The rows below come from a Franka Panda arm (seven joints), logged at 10 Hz.
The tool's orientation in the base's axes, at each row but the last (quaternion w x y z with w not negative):
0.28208, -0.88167, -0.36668, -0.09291
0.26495, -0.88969, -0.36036, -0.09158
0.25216, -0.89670, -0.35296, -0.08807
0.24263, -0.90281, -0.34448, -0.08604
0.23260, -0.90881, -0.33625, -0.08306
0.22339, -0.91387, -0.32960, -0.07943
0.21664, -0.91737, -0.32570, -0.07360
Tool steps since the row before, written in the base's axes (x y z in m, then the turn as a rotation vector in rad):
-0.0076, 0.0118, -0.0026, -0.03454, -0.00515, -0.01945
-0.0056, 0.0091, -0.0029, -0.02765, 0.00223, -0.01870
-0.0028, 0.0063, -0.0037, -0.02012, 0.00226, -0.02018
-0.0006, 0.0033, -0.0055, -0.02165, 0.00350, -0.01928
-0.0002, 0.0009, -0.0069, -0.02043, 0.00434, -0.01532
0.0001, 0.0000, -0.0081, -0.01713, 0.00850, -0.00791
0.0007, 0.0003, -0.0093, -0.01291, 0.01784, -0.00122
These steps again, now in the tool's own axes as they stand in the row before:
0.0006, -0.0109, 0.0091, -0.03493, -0.01285, 0.01459
0.0003, -0.0081, 0.0075, -0.02530, -0.01283, 0.01773
0.0004, -0.0044, 0.0065, -0.02024, -0.00717, 0.01887
-0.0003, -0.0004, 0.0064, -0.02038, -0.00932, 0.01872
-0.0018, 0.0018, 0.0065, -0.01775, -0.01054, 0.01564
-0.0023, 0.0029, 0.0072, -0.01069, -0.01392, 0.01097
-0.0019, 0.0035, 0.0085, -0.00028, -0.02008, 0.00912

